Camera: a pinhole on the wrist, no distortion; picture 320 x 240 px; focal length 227.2 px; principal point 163.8 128.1 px. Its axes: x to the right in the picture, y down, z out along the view. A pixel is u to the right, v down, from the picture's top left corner.
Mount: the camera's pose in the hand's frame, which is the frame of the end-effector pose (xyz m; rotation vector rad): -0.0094 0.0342 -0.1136 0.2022 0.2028 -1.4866
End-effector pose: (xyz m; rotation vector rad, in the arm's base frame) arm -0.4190 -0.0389 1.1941 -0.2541 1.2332 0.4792
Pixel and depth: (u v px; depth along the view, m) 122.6 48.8 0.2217
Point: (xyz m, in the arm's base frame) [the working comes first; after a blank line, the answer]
In the camera's frame: -0.0402 -0.0774 0.2217

-0.3530 -0.0004 1.3126
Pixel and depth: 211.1 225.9 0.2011
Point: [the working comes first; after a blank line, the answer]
In the camera's frame: 0.0419 0.0866 0.2011

-0.3143 -0.0356 1.1357
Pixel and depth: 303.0 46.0 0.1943
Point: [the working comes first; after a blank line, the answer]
In the camera's frame: 0.1190 -0.0702 0.1943

-0.3348 -0.1533 1.2633
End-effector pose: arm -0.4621 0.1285 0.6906 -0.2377 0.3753 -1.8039
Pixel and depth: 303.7 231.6 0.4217
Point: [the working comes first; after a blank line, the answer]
In the camera's frame: 0.2597 0.1921 0.4217

-0.7139 -0.0276 1.0118
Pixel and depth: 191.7 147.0 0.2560
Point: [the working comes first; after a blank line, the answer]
In the camera's frame: 0.0314 0.0213 0.2560

-0.4763 0.1101 0.8293
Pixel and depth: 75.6 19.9 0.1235
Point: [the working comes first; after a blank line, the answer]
In the camera's frame: -0.0479 -0.0588 0.1235

-0.3977 0.1839 0.6927
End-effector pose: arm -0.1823 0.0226 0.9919 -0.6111 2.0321 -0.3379
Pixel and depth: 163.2 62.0 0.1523
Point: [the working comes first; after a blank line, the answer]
In the camera's frame: -0.0004 -0.0443 0.1523

-0.1295 0.0448 1.0164
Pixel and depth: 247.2 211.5 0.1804
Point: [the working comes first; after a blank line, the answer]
In the camera's frame: 0.0662 0.0662 0.1804

-0.1506 -0.0712 0.9569
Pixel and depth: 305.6 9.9 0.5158
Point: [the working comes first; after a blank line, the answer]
In the camera's frame: 0.3219 -0.2683 0.5158

0.3019 -0.1976 1.2198
